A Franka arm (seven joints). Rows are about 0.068 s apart.
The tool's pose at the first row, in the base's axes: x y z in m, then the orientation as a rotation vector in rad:
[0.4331 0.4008 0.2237 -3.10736 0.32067 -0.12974]
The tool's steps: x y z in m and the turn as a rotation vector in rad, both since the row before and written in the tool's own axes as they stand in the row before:
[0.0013 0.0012 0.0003 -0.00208 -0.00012 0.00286]
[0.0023 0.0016 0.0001 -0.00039 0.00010 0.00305]
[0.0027 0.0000 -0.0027 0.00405 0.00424 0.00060]
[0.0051 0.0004 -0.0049 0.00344 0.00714 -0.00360]
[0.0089 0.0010 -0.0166 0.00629 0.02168 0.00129]
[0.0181 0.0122 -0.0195 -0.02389 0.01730 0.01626]
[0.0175 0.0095 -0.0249 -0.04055 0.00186 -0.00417]
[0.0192 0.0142 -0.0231 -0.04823 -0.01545 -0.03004]
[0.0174 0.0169 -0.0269 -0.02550 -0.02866 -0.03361]
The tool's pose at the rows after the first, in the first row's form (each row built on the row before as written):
[0.4341 0.3994 0.2235 -3.10883 0.32545 -0.12927]
[0.4360 0.3974 0.2236 -3.10859 0.33025 -0.12934]
[0.4384 0.3968 0.2265 -3.10463 0.33059 -0.13644]
[0.4428 0.3953 0.2318 -3.10221 0.32460 -0.14802]
[0.4497 0.3923 0.2491 -3.09614 0.32602 -0.18241]
[0.4625 0.3764 0.2701 3.11293 -0.35604 0.20637]
[0.4740 0.3636 0.2969 3.07314 -0.34915 0.19943]
[0.4865 0.3468 0.3227 3.03176 -0.30363 0.16376]
[0.4974 0.3296 0.3527 3.01419 -0.25477 0.11324]

